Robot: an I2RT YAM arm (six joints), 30 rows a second.
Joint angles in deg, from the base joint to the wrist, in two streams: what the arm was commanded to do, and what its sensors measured. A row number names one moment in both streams.
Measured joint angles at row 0:
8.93 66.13 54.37 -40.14 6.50 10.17
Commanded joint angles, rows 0 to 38:
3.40 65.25 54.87 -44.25 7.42 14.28
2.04 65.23 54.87 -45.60 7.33 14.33
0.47 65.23 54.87 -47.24 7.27 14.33
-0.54 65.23 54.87 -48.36 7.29 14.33
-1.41 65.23 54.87 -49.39 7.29 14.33
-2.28 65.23 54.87 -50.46 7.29 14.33
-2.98 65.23 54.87 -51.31 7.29 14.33
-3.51 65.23 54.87 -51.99 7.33 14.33
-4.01 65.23 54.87 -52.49 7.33 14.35
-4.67 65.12 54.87 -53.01 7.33 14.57
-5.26 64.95 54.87 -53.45 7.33 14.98
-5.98 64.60 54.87 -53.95 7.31 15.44
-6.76 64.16 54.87 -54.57 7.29 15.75
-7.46 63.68 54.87 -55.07 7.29 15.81
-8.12 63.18 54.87 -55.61 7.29 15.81
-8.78 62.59 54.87 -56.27 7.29 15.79
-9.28 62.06 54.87 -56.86 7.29 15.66
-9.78 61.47 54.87 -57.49 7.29 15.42
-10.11 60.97 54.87 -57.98 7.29 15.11
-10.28 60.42 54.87 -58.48 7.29 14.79
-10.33 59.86 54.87 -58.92 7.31 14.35
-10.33 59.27 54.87 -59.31 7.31 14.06
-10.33 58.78 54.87 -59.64 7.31 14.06
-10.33 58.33 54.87 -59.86 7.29 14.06
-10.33 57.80 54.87 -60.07 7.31 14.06
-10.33 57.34 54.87 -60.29 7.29 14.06
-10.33 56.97 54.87 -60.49 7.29 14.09
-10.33 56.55 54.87 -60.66 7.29 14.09
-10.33 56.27 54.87 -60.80 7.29 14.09
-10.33 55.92 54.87 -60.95 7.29 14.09
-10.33 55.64 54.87 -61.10 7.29 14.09
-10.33 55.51 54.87 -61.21 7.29 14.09
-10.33 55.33 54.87 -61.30 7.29 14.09
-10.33 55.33 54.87 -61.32 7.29 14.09
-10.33 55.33 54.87 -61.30 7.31 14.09
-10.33 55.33 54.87 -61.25 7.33 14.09
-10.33 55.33 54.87 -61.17 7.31 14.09
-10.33 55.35 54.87 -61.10 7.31 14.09
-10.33 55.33 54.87 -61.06 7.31 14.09
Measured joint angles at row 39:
-9.78 55.79 54.37 -61.04 7.14 14.46
